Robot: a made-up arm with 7 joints.
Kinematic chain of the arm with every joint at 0, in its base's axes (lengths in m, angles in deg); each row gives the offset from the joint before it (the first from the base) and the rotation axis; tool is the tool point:
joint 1: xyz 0 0 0 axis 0 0.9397 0.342
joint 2: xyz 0 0 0 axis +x
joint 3: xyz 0 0 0 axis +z
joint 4: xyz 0.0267 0 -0.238 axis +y
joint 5: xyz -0.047 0 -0.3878 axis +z
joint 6: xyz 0 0 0 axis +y
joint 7: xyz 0 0 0 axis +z
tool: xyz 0 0 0
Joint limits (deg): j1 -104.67..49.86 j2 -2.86..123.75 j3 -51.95..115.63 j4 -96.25..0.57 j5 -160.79..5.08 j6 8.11..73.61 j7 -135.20..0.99
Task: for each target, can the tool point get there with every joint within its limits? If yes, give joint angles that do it. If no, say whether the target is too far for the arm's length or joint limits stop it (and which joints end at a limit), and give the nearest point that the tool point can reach.
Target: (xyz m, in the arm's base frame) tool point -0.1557 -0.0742 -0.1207
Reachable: no: joint limits stop it (at a limit: joint 1, joint 3, joint 4) | nearest point -0.0982 -0.0615 -0.4685 | short by 0.353 m
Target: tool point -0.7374 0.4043 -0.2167
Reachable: no: too far | nearest point -0.4954 0.3109 -0.2036 | short by 0.260 m
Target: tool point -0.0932 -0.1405 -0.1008
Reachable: no: joint limits stop it (at a limit: joint 1, joint 3, joint 4) | nearest point 0.0035 -0.2138 -0.4327 | short by 0.353 m
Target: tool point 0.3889 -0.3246 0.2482
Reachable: yes | joints -92.98 13.99 -28.59 -67.96 -147.78 54.57 -32.70
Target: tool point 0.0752 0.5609 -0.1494
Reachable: yes | joints -10.56 39.95 87.74 -58.20 -82.59 27.23 -40.45
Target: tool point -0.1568 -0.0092 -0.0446
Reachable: no: joint limits stop it (at a limit: joint 2, joint 4) | nearest point -0.4495 0.1661 -0.0578 | short by 0.341 m
